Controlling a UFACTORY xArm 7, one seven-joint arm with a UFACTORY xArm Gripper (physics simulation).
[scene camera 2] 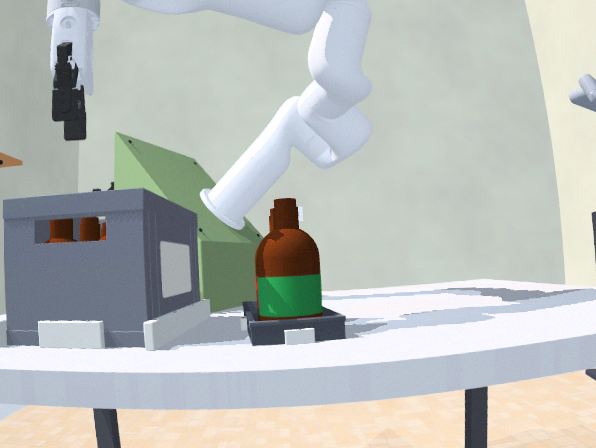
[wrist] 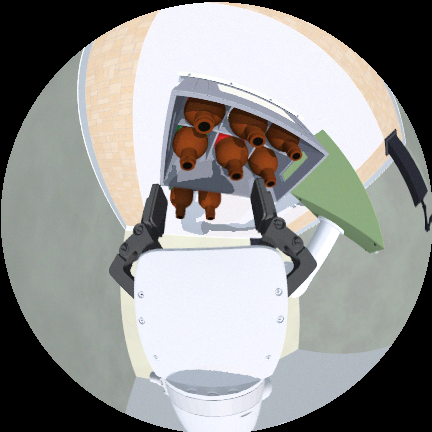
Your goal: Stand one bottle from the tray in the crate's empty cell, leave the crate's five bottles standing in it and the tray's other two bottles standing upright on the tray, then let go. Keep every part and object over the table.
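Where they show: gripper, between the fingertips: [scene camera 2: 70,130] [wrist: 207,188]; arm's base, origin of its link: [scene camera 2: 221,210] [wrist: 331,223].
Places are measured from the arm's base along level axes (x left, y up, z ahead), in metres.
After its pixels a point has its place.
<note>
My gripper [scene camera 2: 70,117] @(x -0.012, y 0.058, z 0.505 m) [wrist: 207,188] @(x -0.012, y 0.058, z 0.505 m) is open and empty, high above the grey crate [scene camera 2: 75,290] @(x 0.038, y -0.148, z 0.554 m) [wrist: 200,87] @(x -0.065, y -0.079, z 0.543 m). Several brown bottles stand in the crate, in two rows, with a bottle in each cell that shows in the wrist view. Among them are a far-left bottle [wrist: 204,114] @(x -0.032, y -0.060, z 0.518 m) and a near-row middle bottle [wrist: 231,150] @(x 0.027, y -0.094, z 0.427 m). Through the crate's side opening, brown necks [scene camera 2: 61,230] @(x -0.009, y -0.075, z 0.523 m) show. A green-labelled bottle [scene camera 2: 288,260] @(x 0.270, y -0.124, z 0.483 m) stands upright on the dark tray [scene camera 2: 267,333] @(x 0.249, y -0.199, z 0.508 m), largely hiding another bottle [scene camera 2: 272,220] @(x 0.224, y -0.069, z 0.376 m) behind it. Both tray bottles show upright beyond the crate's near wall in the wrist view.
A green sloped block [scene camera 2: 225,275] @(x 0.054, y -0.145, z 0.129 m) [wrist: 340,185] @(x -0.103, y -0.020, z 0.198 m) stands beside the crate. White strips [scene camera 2: 71,334] @(x 0.038, y -0.196, z 0.565 m) edge the crate's base, and a small white block [scene camera 2: 299,336] @(x 0.282, y -0.204, z 0.503 m) touches the tray's front. The white table [scene camera 2: 375,355] @(x 0.364, y -0.212, z 0.567 m) [wrist: 200,40] @(x -0.158, y -0.212, z 0.600 m) carries them. An orange piece [scene camera 2: 10,161] shows at the far left.
</note>
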